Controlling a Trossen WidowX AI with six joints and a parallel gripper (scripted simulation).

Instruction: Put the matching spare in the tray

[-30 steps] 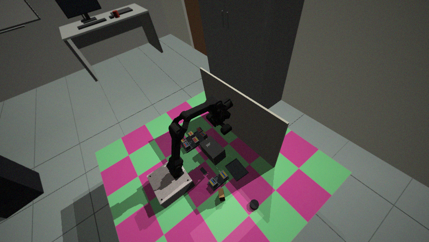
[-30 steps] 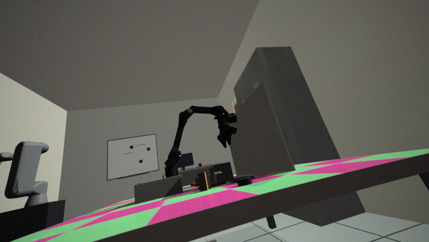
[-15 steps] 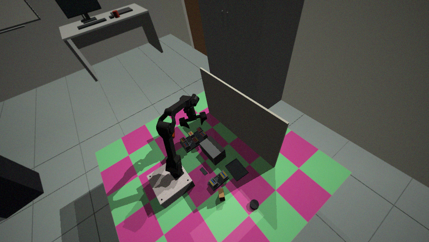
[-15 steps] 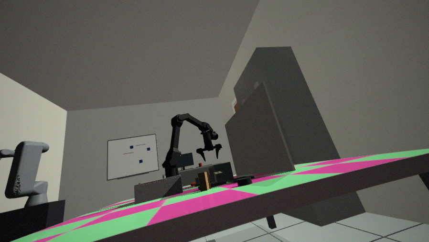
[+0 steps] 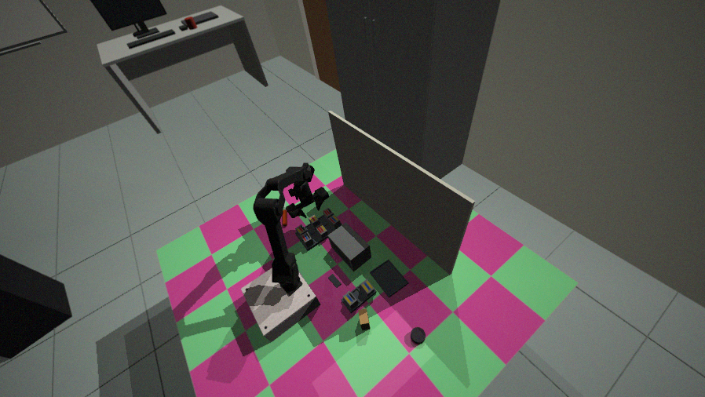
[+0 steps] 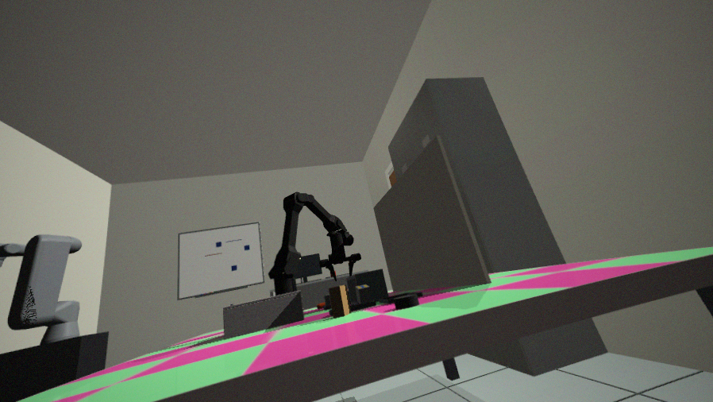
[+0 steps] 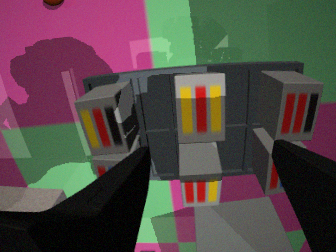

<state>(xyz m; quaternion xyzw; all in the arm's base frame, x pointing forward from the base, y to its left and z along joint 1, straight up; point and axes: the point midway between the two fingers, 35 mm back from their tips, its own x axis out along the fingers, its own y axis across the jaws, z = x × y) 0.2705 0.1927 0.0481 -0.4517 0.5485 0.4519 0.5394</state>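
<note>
Right now the grey spare is 6 cm below my gripper tip. Also, from my gripper tip: grey mounted unit (1 cm ahead, 22 cm to the right, 5 cm below); then rack (1 cm behind, 3 cm to the right, 9 cm below); then tall board (24 cm ahead, 25 cm to the right, 12 cm above).
</note>
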